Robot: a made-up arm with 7 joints. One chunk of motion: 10 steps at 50 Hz.
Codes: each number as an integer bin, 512 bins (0 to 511) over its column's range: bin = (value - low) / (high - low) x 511, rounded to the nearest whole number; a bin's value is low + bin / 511 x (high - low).
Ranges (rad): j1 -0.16..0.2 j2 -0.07..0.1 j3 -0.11..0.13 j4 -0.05..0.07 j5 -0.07..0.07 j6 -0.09..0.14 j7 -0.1..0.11
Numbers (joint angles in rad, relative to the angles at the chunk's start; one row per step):
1: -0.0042 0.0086 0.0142 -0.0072 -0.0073 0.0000 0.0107
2: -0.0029 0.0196 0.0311 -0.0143 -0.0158 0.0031 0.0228
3: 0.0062 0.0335 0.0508 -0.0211 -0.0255 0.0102 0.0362
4: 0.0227 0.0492 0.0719 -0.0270 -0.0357 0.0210 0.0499
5: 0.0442 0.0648 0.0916 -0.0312 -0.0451 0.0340 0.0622
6: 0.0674 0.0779 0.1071 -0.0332 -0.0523 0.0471 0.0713
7: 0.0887 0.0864 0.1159 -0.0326 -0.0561 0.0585 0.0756
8: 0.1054 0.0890 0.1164 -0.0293 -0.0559 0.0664 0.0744
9: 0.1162 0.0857 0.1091 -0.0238 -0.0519 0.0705 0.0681
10: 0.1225 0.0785 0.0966 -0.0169 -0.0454 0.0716 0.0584
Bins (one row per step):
1: 221 236 264 182 229 200 269
2: 223 269 300 152 198 207 299
3: 236 311 342 123 162 223 331
4: 259 358 387 98 125 247 365
5: 290 405 429 80 91 275 395
6: 323 445 462 72 65 305 417
7: 353 470 481 74 51 330 427
8: 377 478 482 88 51 347 424
9: 392 468 467 112 66 357 409
10: 401 446 440 141 90 359 385

